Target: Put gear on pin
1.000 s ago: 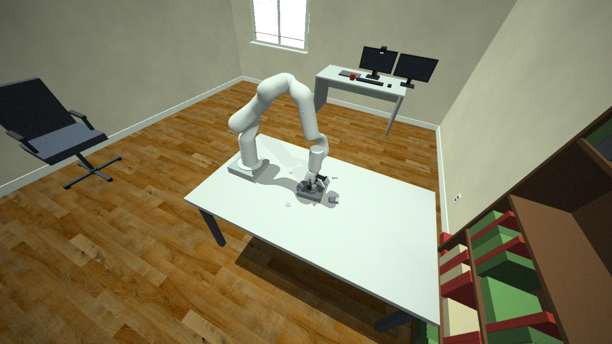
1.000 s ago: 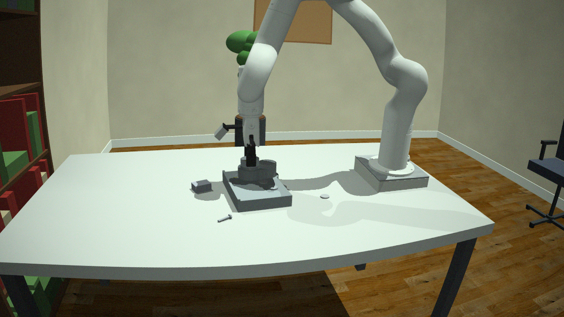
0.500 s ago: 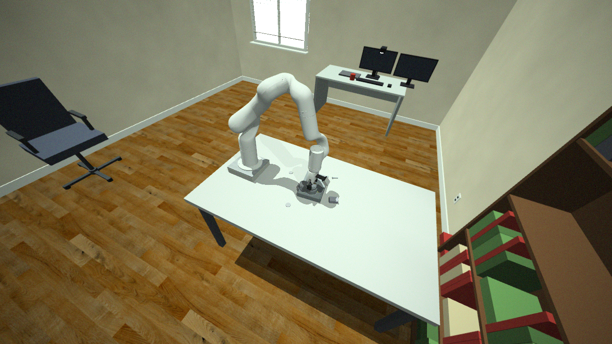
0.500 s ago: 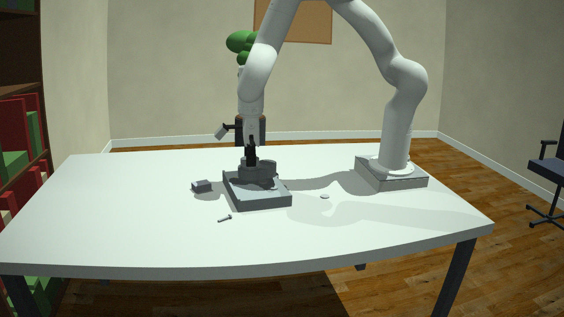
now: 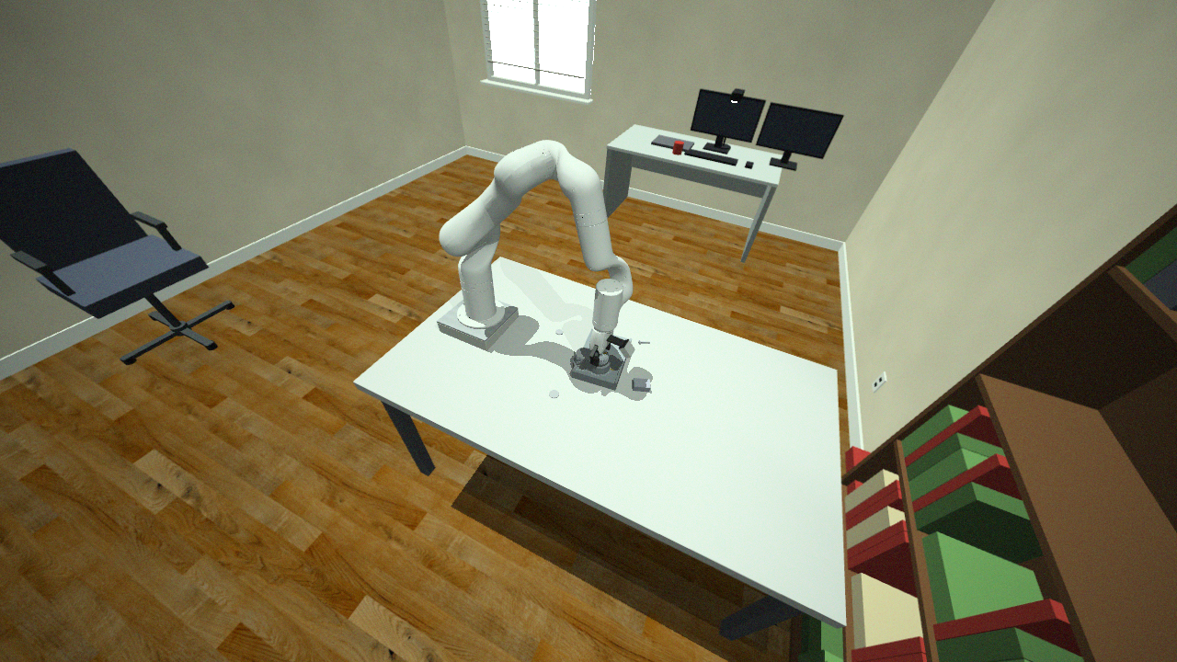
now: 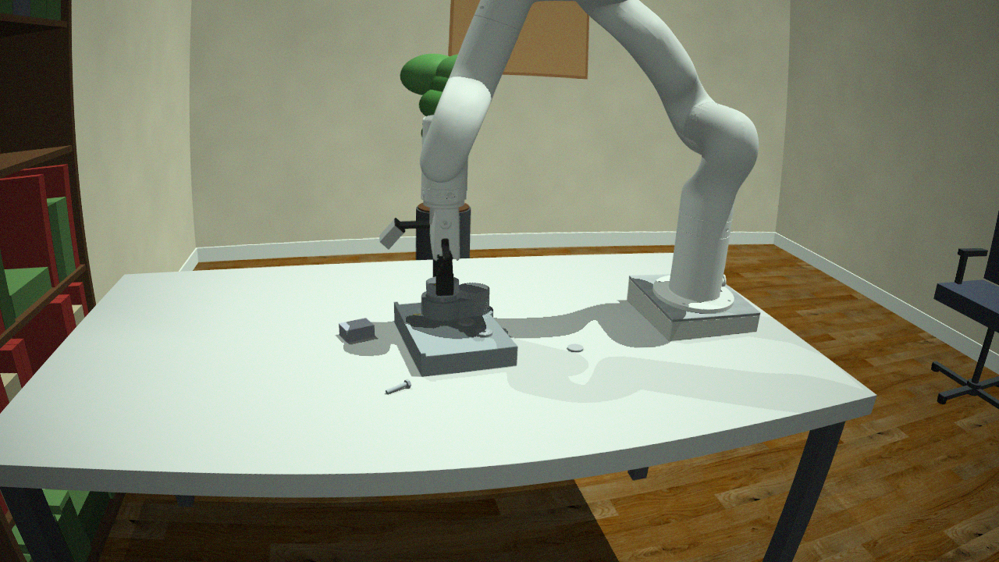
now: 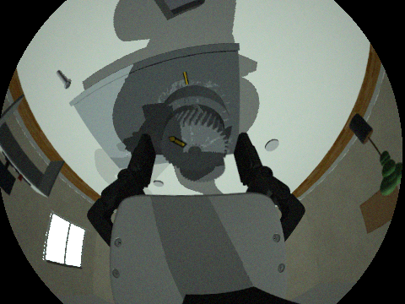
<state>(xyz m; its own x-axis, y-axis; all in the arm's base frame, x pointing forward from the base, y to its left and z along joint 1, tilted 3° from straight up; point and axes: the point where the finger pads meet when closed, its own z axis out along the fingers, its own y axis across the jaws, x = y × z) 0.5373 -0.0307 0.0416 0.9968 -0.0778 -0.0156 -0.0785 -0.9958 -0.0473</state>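
My gripper is now 10 mm above the toothed gear. From my hand the other things lie so: grey block: 170 mm ahead, 90 mm below, 10 mm to the left; then screw: 230 mm to the left, 100 mm ahead, 90 mm below.
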